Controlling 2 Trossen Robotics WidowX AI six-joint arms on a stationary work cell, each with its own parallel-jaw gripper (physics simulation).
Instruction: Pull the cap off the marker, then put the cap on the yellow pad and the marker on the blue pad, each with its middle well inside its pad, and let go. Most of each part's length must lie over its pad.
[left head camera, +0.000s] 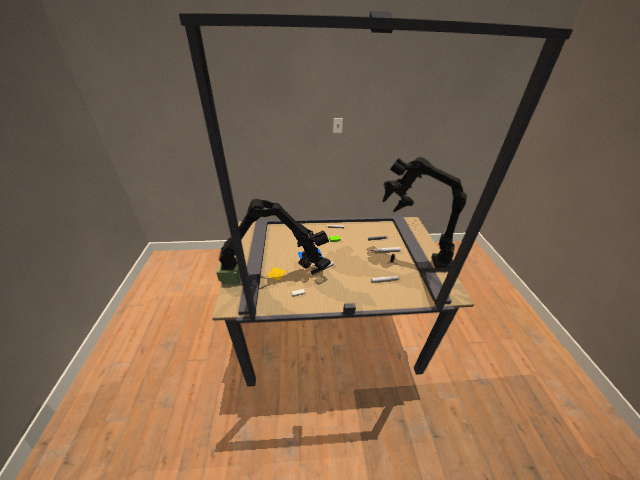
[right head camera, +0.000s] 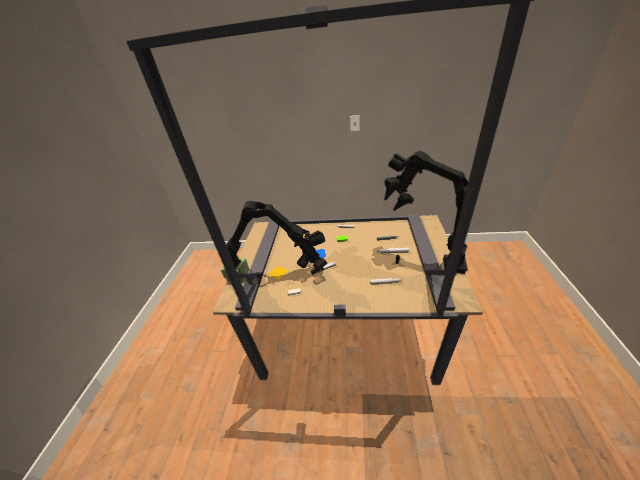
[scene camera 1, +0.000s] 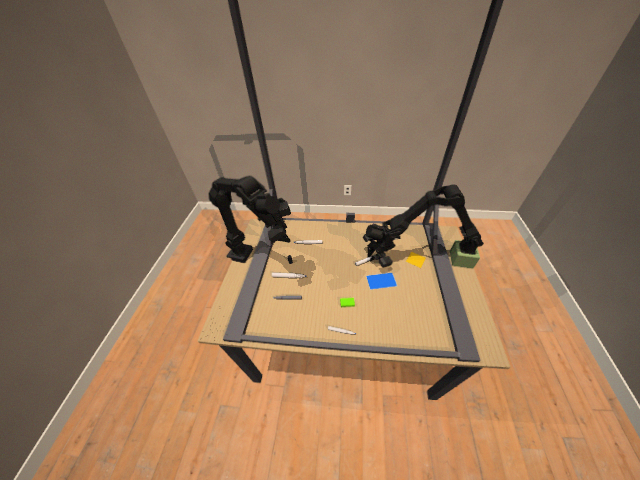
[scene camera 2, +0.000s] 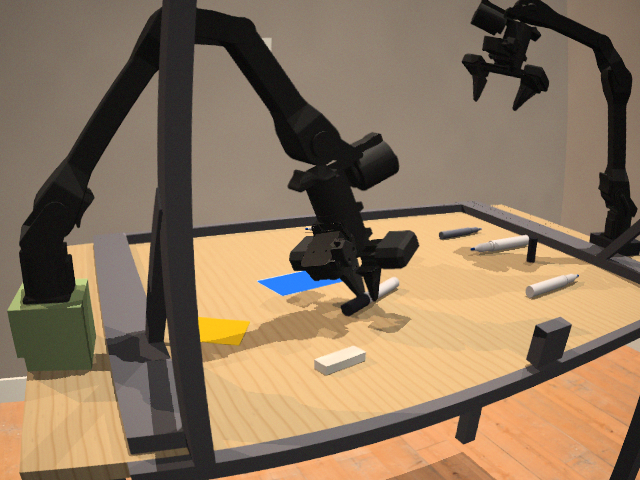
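Note:
The marker has a white barrel (right head camera: 329, 265) (scene camera 1: 362, 261) (scene camera 2: 388, 288) and a black cap (right head camera: 316, 270) (scene camera 2: 355, 304) on its lower-left end in scene camera 2. My left gripper (scene camera 2: 368, 297) is shut on the marker near where cap and barrel meet; the fingers hide the joint. The marker is low over the table; I cannot tell whether it touches. The blue pad (left head camera: 301, 254) (right head camera: 321, 253) (scene camera 1: 381, 281) (scene camera 2: 294, 283) lies behind it in scene camera 2. The yellow pad (left head camera: 276, 273) (right head camera: 278, 272) (scene camera 1: 415, 259) (scene camera 2: 222, 330) lies left of it there. My right gripper (left head camera: 389, 205) (right head camera: 390, 204) (scene camera 2: 495, 104) is open and empty, high up.
Two white pens (scene camera 2: 500, 243) (scene camera 2: 550, 285), a dark pen (scene camera 2: 459, 232) and an upright black piece (scene camera 2: 531, 250) stand or lie at the right. A white block (scene camera 2: 340, 360) is at the front, a green block (scene camera 1: 347, 302) and a slim white pen (scene camera 1: 341, 330) farther back.

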